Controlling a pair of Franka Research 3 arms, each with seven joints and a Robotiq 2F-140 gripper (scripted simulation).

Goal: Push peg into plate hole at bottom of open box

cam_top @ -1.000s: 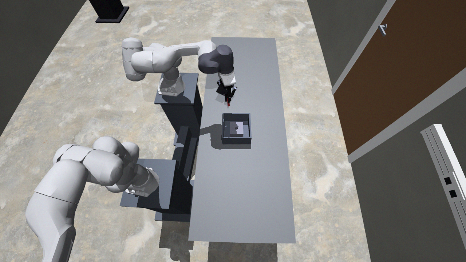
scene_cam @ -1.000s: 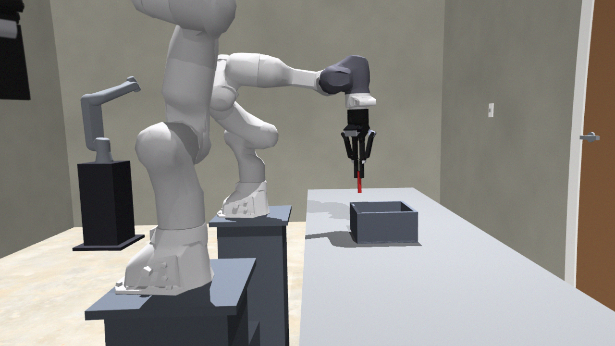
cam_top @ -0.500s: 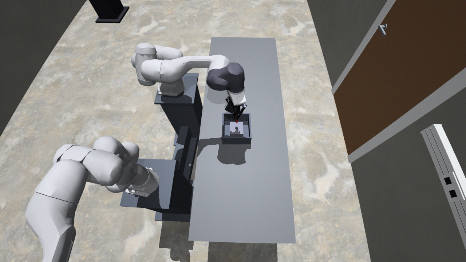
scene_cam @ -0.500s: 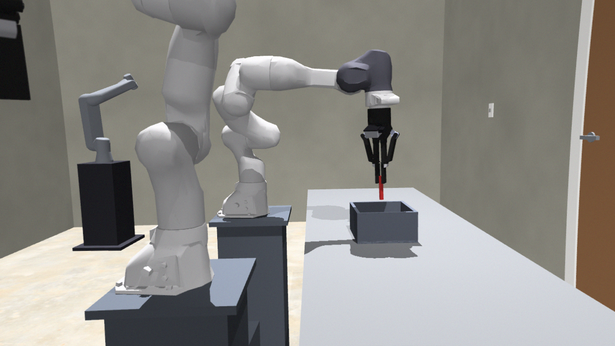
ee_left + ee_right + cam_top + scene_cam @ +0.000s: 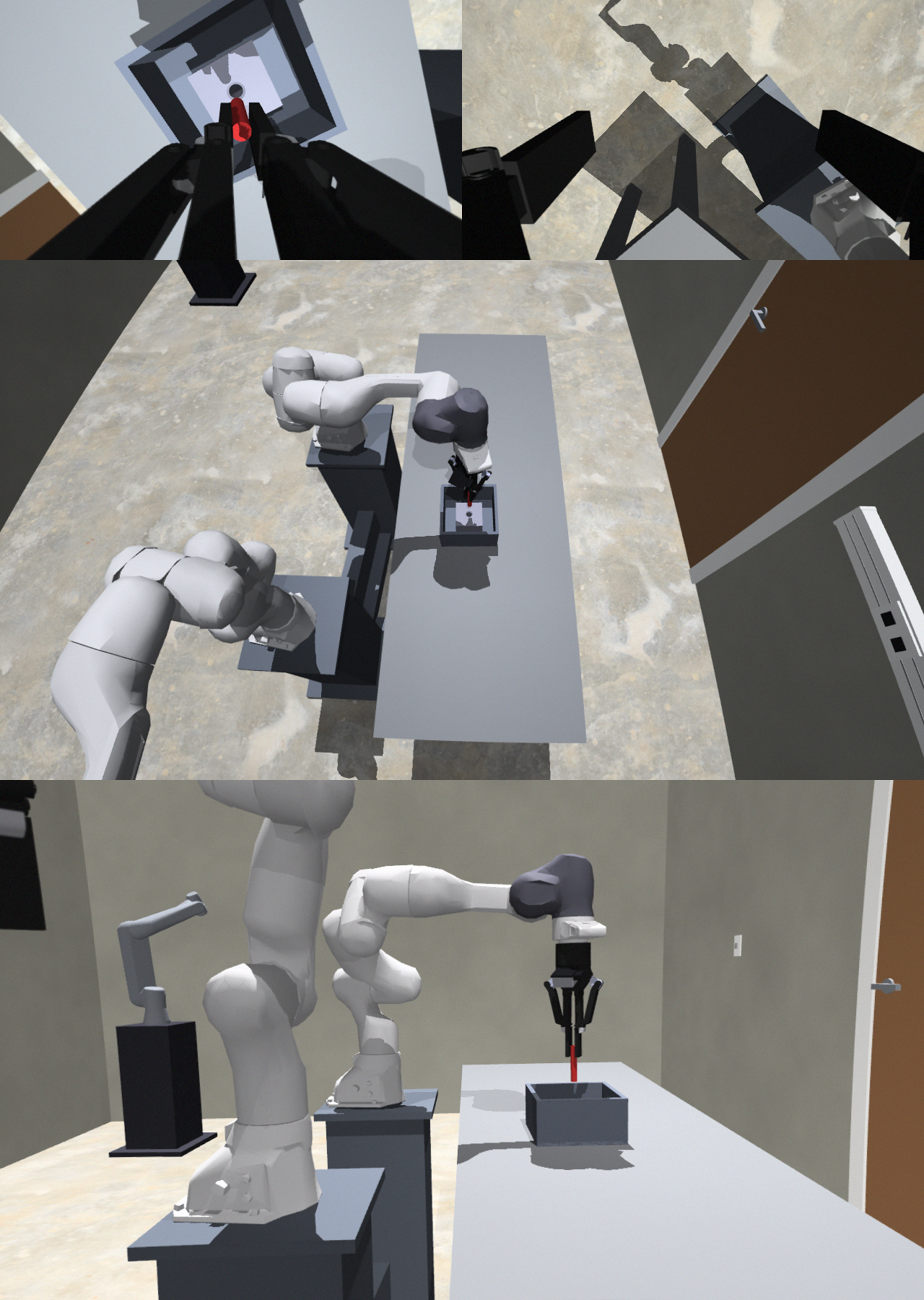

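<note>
The red peg is 50 mm below my left hand. From my left hand the other things lie so: plate (160 mm below); then dark box (180 mm below).
</note>
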